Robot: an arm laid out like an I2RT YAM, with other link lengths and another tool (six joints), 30 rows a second.
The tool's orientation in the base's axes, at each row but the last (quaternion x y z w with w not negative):
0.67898, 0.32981, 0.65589, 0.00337
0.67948, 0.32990, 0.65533, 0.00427
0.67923, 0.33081, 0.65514, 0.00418
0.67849, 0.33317, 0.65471, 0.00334
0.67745, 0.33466, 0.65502, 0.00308
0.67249, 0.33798, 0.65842, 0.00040
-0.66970, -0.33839, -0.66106, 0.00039
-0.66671, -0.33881, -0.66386, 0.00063
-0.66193, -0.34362, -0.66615, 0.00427
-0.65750, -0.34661, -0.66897, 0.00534
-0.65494, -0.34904, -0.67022, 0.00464
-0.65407, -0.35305, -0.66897, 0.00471
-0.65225, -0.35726, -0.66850, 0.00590
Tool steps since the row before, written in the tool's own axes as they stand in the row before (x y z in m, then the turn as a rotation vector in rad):
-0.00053, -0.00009, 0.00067, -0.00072, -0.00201, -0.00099
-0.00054, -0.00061, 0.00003, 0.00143, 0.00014, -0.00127
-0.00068, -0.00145, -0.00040, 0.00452, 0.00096, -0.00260
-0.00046, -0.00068, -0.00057, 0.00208, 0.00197, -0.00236
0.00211, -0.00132, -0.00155, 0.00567, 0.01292, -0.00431
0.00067, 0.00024, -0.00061, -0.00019, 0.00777, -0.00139
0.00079, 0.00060, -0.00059, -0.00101, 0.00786, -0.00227
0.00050, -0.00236, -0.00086, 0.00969, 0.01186, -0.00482
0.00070, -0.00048, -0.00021, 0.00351, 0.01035, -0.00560
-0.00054, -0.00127, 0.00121, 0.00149, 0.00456, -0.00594
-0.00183, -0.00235, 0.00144, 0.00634, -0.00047, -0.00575
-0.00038, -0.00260, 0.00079, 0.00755, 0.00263, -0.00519
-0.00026, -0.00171, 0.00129, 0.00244, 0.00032, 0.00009
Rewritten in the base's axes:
0.00060, 0.00012, -0.00060, -0.00172, 0.00082, -0.00138
-0.00020, 0.00024, -0.00075, -0.00118, 0.00000, 0.00151
-0.00095, 0.00065, -0.00118, -0.00224, 0.00019, 0.00480
-0.00078, 0.00007, -0.00063, -0.00138, -0.00160, 0.00305
-0.00215, 0.00132, 0.00150, 0.00151, -0.00930, 0.01135
-0.00050, -0.00015, 0.00078, 0.00231, -0.00670, 0.00348
-0.00033, -0.00037, 0.00104, 0.00166, -0.00753, 0.00290
-0.00188, 0.00166, -0.00051, 0.00003, -0.00694, 0.01448
-0.00049, 0.00058, 0.00043, -0.00059, -0.00892, 0.00842
0.00055, 0.00129, -0.00118, -0.00329, -0.00559, 0.00402
0.00043, 0.00163, -0.00284, -0.00615, 0.00049, 0.00595
-0.00047, 0.00216, -0.00163, -0.00438, -0.00102, 0.00840
0.00035, 0.00178, -0.00117, -0.00013, 0.00092, 0.00228

